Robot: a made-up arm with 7 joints.
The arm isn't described. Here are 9 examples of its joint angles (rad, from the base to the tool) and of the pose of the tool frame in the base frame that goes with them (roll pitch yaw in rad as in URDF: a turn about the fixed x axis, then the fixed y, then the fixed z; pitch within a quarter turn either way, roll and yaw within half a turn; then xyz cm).
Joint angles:
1: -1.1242 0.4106 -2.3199 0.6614 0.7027 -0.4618 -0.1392
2: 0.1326 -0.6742 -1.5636 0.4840 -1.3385 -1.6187 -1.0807
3: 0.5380 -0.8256 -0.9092 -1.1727 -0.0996 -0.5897 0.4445
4: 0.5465 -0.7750 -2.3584 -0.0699 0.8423 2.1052 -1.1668
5: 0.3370 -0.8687 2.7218 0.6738 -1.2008 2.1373 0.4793
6: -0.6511 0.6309 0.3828 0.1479 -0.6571 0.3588 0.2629
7: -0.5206 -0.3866 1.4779 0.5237 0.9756 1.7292 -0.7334
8: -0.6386 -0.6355 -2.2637 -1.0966 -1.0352 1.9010 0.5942
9: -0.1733 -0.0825 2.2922 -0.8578 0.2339 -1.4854 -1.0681
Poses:
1: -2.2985 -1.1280 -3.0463 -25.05 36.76 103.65
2: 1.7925 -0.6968 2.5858 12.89 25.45 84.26
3: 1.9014 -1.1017 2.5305 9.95 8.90 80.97
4: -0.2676 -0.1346 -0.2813 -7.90 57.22 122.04
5: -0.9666 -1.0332 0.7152 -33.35 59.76 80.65
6: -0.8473 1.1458 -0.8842 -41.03 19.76 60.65
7: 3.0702 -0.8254 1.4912 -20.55 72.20 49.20
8: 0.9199 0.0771 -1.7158 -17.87 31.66 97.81
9: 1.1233 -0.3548 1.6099 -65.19 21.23 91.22
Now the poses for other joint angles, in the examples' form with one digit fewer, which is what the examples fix.
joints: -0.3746 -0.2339 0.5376 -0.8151 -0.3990 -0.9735 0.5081
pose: -0.760 -0.442 -0.071 -39.3 28.8 41.1
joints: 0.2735 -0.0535 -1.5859 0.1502 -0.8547 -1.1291 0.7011
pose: 2.635 0.553 -2.134 -14.4 34.4 90.0
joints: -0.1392 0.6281 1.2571 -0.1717 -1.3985 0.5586 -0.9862
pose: -0.520 1.246 -0.231 -43.2 -5.2 63.4
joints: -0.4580 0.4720 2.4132 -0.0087 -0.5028 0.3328 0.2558
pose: -3.102 0.124 -2.005 -63.8 6.1 87.2
